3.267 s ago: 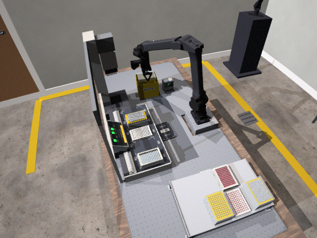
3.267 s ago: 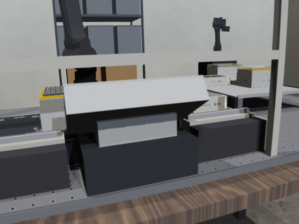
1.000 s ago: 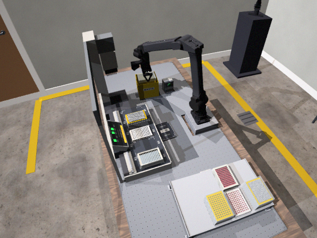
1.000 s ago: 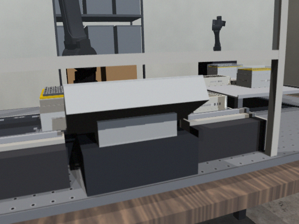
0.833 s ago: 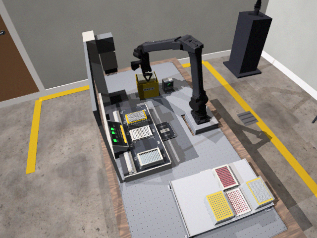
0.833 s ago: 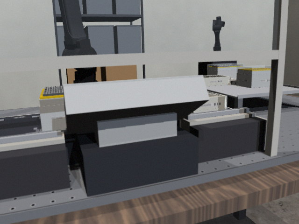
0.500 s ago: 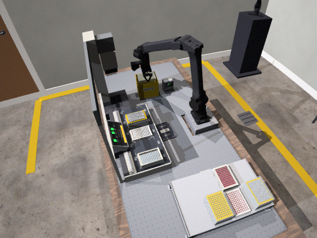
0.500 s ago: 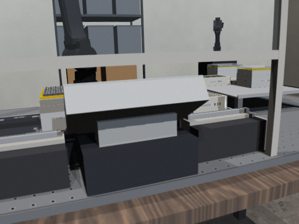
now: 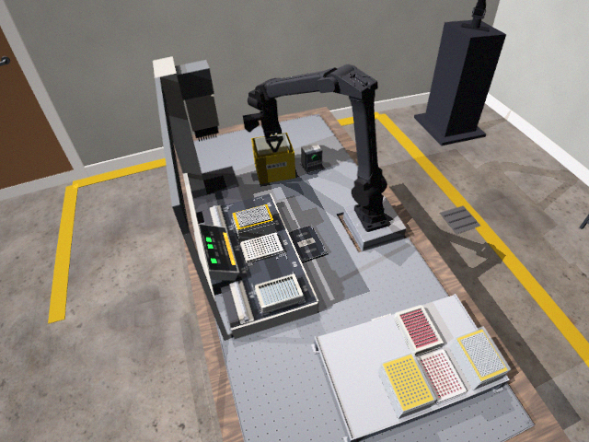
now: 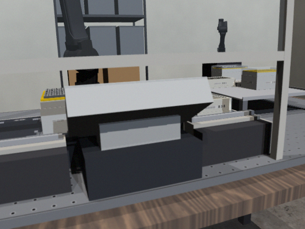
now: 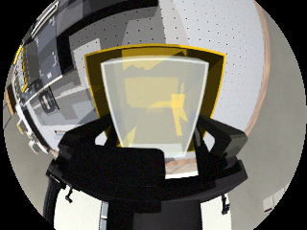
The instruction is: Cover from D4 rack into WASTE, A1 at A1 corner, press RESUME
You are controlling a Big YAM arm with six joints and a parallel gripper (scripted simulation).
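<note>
Now: the clear cover 1 cm above my hand. From my hand the other things lie so: pipetting head (25 cm ahead, 5 cm to the left, 25 cm above); then yellow waste bin (10 cm below); then resume box (15 cm behind, 5 cm to the left, 7 cm below).
</note>
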